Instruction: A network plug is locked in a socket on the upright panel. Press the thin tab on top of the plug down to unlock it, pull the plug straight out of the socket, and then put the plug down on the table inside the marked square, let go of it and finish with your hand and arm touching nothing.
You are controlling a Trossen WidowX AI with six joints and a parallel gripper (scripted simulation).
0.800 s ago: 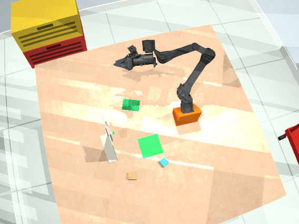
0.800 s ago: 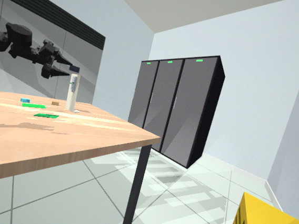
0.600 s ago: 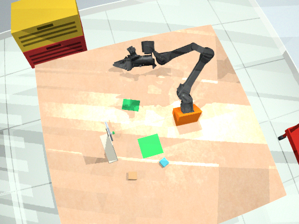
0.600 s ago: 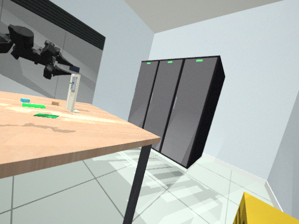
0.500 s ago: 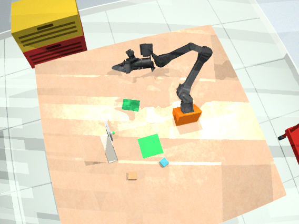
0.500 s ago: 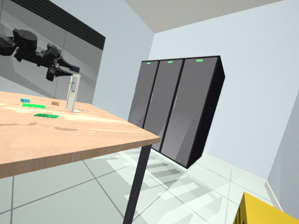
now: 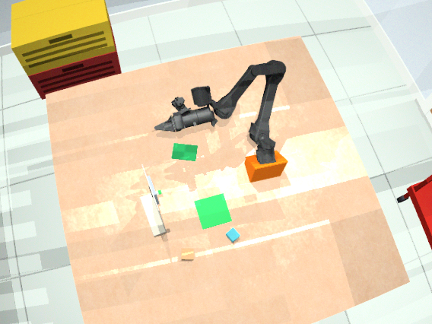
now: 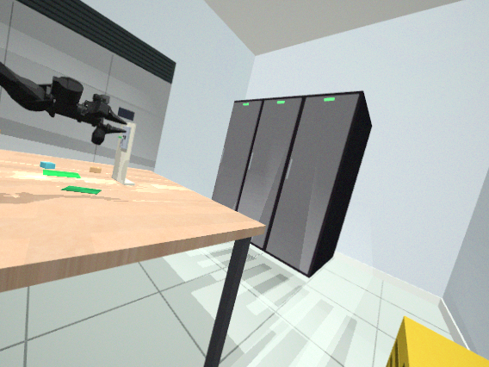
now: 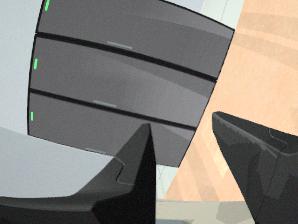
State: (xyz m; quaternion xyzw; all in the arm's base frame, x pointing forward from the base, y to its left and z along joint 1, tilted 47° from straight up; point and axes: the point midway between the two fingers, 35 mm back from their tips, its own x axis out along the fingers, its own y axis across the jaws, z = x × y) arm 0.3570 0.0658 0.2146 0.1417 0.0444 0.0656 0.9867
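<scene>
My gripper tip is 20 mm short of the network plug, 230 mm to the right of it and 40 mm above it. The rest, counted from my gripper tip: pale panel: 40 mm ahead, 230 mm to the left, 130 mm below; green marked square: 180 mm behind, 250 mm to the left, 270 mm below; tan block: 70 mm behind, 410 mm to the left, 260 mm below.
</scene>
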